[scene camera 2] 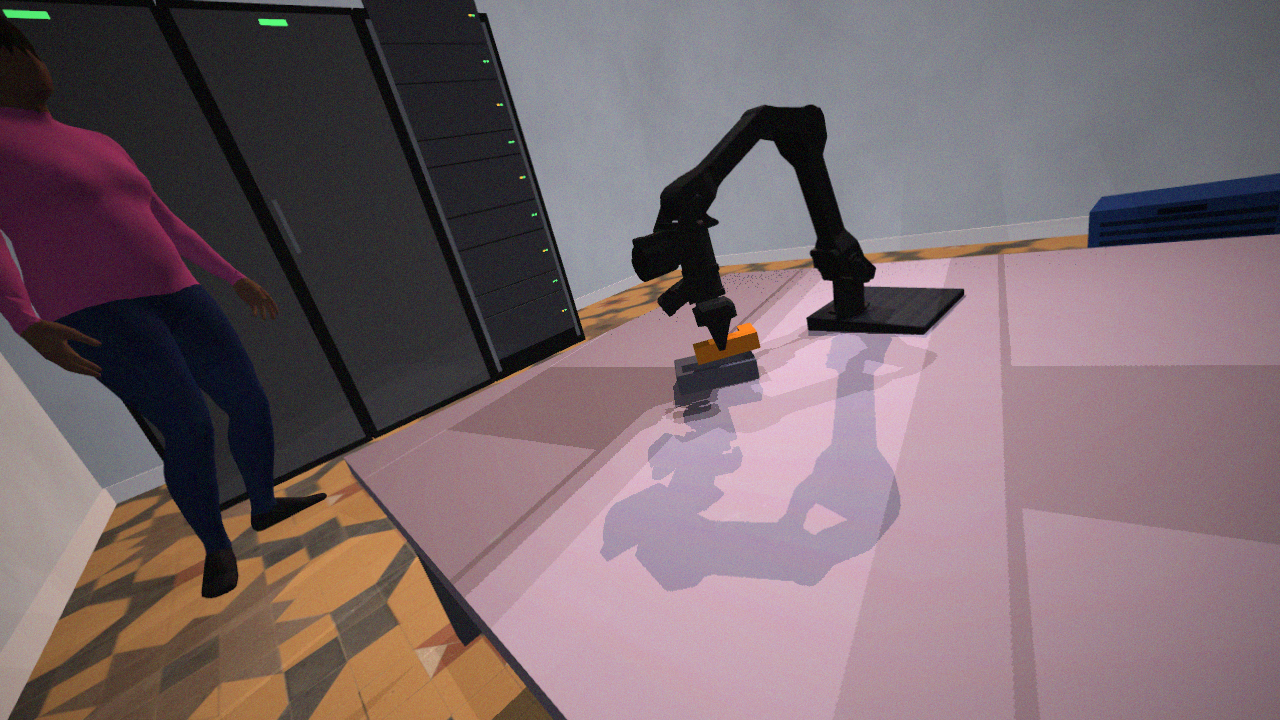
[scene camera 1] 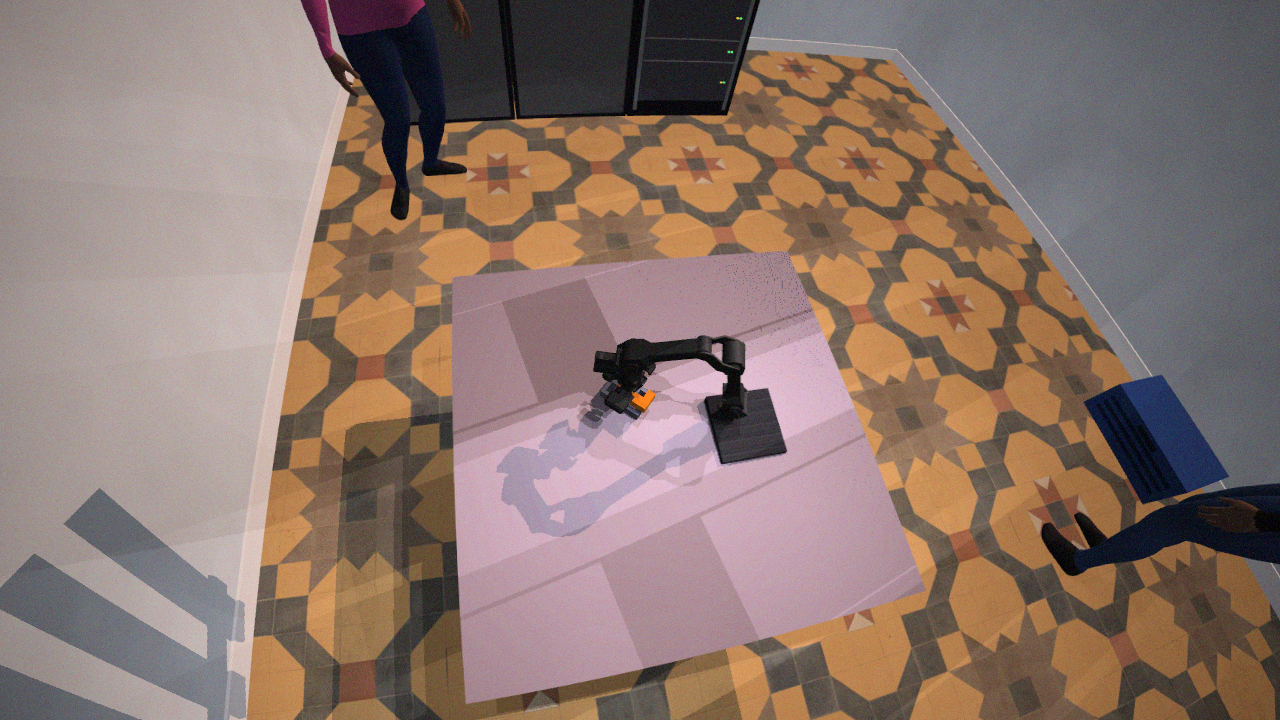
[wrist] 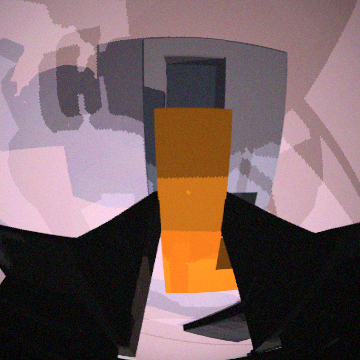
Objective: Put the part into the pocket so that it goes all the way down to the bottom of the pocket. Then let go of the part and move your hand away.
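Seen in the pictures: gripper, fingertip midpoint: [scene camera 2: 721,347] [scene camera 1: 629,396] [wrist: 189,198]; arm's base, link origin: [scene camera 2: 849,308] [scene camera 1: 730,410].
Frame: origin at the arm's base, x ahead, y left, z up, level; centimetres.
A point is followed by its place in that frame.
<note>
The orange part [scene camera 1: 644,400] {x 26.3, y -10.0, z 5.5 cm} [scene camera 2: 746,338] {x 28.3, y -9.0, z 4.8 cm} [wrist: 194,145] {x 31.5, y -16.0, z 5.1 cm} is held between the two black fingers of my gripper [scene camera 2: 721,345] {x 29.6, y -13.4, z 3.8 cm} [wrist: 189,198] {x 29.6, y -13.4, z 3.8 cm}, which is shut on it. The grey block with the pocket [scene camera 2: 717,376] {x 32.9, y -13.3, z -0.3 cm} [wrist: 255,100] {x 29.3, y -19.9, z 1.2 cm} sits on the table under the part. In scene camera 2 the part is above the block's top, close to it or touching; which one I cannot tell. In the wrist view the part runs nearly parallel to the pocket [wrist: 192,85] {x 32.7, y -18.5, z -1.9 cm}. The pocket's far end shows beyond the part, and the part hides the rest. The pocket's bottom under the part is hidden.
The arm's black base plate [scene camera 1: 751,438] {x -2.3, y 10.6, z -0.7 cm} [scene camera 2: 904,308] {x 0.1, y 9.9, z -0.7 cm} stands on the pink table [scene camera 1: 805,555] {x -1.9, y 48.0, z -2.4 cm} [scene camera 2: 939,573] {x 63.6, y 22.6, z -2.4 cm}. The arm's shadow falls across the table. A person in pink [scene camera 1: 380,17] [scene camera 2: 116,214], dark cabinets [scene camera 1: 572,62] [scene camera 2: 286,179] and a blue box [scene camera 1: 1154,434] [scene camera 2: 1190,210] are beyond the table.
</note>
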